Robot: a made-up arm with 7 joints.
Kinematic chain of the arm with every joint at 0, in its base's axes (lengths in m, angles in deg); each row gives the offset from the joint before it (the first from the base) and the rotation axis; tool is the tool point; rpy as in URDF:
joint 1: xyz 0 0 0.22 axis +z
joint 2: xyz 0 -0.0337 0.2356 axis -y
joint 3: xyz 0 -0.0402 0.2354 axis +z
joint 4: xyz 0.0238 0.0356 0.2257 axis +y
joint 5: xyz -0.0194 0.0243 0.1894 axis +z
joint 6: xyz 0 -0.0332 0.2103 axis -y
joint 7: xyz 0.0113 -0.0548 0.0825 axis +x
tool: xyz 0 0 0 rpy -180 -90 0
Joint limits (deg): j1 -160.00..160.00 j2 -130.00..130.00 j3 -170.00..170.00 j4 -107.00..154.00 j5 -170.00..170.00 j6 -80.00..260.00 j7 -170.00..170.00
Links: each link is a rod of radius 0.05 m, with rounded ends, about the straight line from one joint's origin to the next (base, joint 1, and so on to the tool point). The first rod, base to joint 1, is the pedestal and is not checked.
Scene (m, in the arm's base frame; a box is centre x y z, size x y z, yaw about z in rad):
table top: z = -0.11
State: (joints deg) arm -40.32 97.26 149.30 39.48 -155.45 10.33 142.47
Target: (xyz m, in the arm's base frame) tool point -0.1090 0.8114 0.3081
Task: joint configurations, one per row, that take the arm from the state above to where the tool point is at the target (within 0.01 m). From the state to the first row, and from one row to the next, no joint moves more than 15 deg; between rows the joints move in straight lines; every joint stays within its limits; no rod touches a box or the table.
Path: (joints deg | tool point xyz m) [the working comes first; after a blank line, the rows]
Joints at the target: -68.39 73.41 125.20 63.10 -158.42 13.03 142.47
Straight joint move there: clear.

1: -54.36 85.33 137.25 51.29 -156.93 11.68 142.47 | -0.4240 0.7153 0.1532
2: -68.39 73.41 125.20 63.10 -158.42 13.03 142.47 | -0.1091 0.8114 0.3081

